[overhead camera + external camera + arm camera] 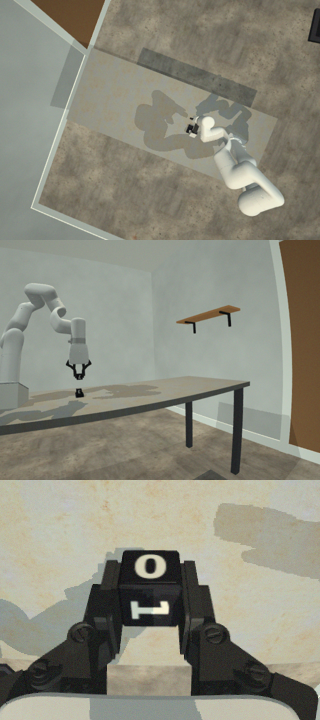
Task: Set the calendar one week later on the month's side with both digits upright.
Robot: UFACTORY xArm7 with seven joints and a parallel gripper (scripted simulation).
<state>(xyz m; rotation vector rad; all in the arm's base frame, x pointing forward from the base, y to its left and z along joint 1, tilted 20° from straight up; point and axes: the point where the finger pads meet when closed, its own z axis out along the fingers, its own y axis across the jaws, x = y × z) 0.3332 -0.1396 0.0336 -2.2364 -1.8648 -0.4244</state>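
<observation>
My hand is 12 cm above the black calendar tray, 8 cm to the right of it and 1 cm short of it.
</observation>
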